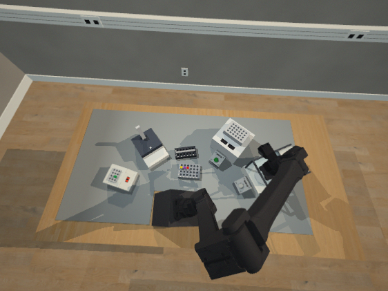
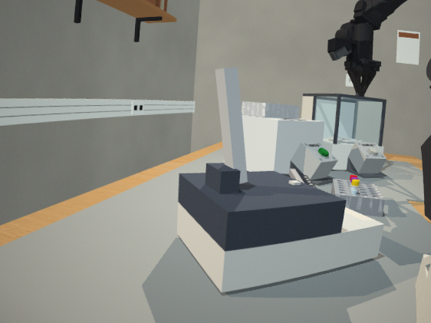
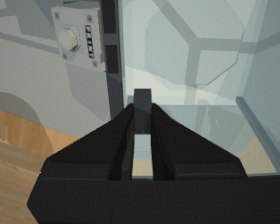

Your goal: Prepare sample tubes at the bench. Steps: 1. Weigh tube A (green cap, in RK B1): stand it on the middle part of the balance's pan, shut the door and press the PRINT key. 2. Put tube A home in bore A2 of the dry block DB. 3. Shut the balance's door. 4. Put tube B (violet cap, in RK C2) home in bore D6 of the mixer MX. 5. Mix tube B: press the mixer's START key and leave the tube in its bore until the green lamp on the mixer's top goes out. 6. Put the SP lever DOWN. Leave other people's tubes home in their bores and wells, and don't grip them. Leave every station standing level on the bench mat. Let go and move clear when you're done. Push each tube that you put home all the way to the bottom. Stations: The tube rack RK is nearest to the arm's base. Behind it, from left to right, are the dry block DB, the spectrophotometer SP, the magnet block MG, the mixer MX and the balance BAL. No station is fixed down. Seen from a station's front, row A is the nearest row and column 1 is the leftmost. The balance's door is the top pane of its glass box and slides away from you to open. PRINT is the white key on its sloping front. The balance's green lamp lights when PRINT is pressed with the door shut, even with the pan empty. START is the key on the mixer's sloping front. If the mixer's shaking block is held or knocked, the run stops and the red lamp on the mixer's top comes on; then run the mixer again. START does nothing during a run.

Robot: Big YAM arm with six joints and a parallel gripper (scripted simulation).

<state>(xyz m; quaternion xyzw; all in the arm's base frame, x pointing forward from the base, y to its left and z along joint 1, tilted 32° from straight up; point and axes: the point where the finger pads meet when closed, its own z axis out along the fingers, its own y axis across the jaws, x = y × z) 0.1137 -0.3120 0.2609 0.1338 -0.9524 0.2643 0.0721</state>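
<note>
Now: hand 3 cm to the left of the balance door, 1 cm short of it and 1 cm above it. Round my hand: eight-sided pan: 14 cm below, 6 cm to the right, 2 cm ahead; print key: 15 cm below, 9 cm to the left, 2 cm behind; mixer block: 26 cm ahead, 7 cm to the left, 7 cm below.
</note>
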